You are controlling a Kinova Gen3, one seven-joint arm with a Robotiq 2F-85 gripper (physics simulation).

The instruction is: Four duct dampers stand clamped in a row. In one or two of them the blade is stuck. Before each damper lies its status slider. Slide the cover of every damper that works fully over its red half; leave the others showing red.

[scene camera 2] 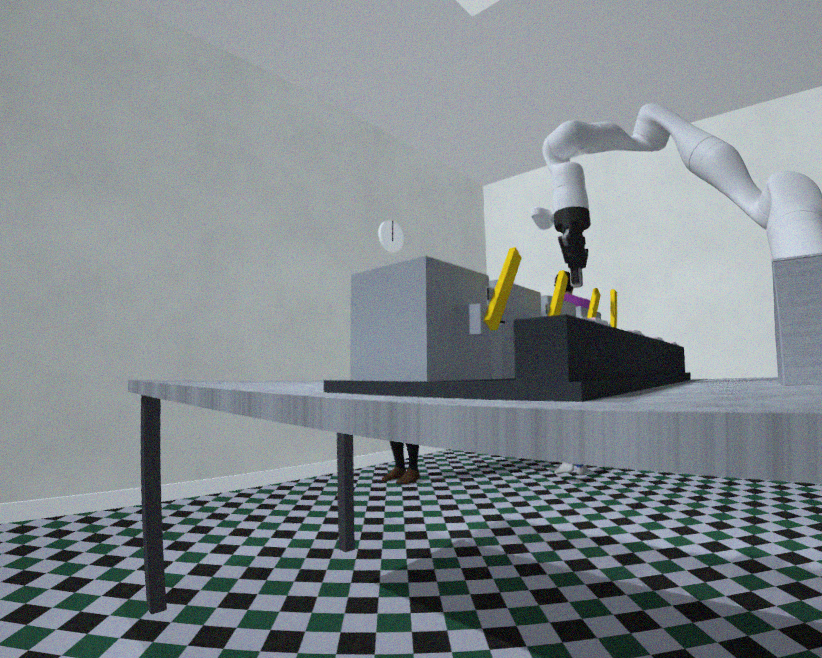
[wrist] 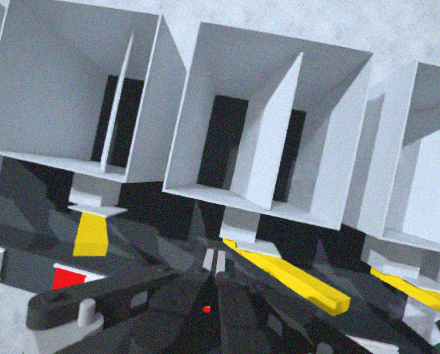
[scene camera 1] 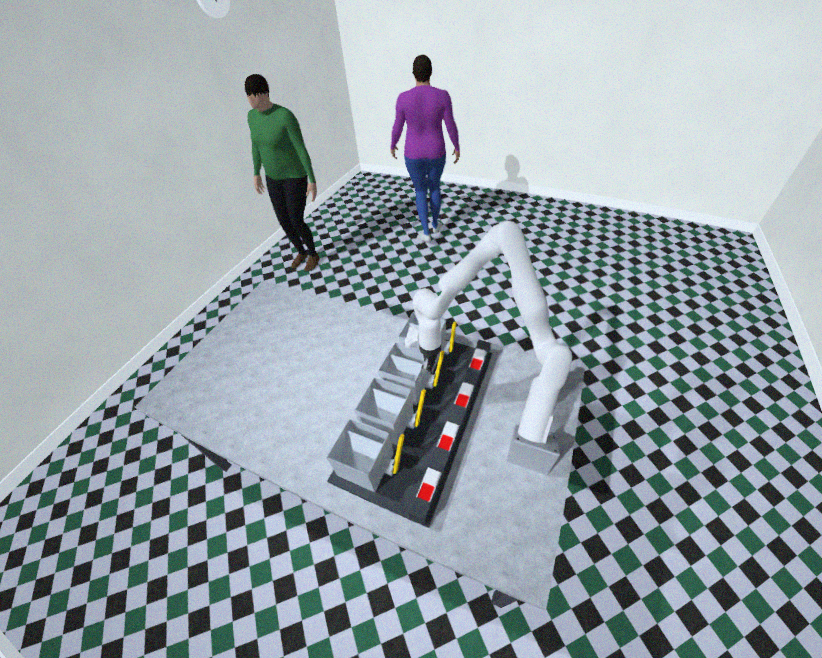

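Note:
Four grey box dampers stand in a row, with yellow levers on their near sides. Four status sliders show a red half beside a white cover. My gripper is shut and empty, low at the third damper from the front of scene camera 1. In the wrist view its fingertips are left of that damper's slanted lever. Its blade shows inside the box; the left neighbour's blade looks nearly edge-on.
A dark base carries dampers and sliders on the grey table. The arm's pedestal stands beyond the slider side. Two people, in green and purple, stand on the floor behind the table.

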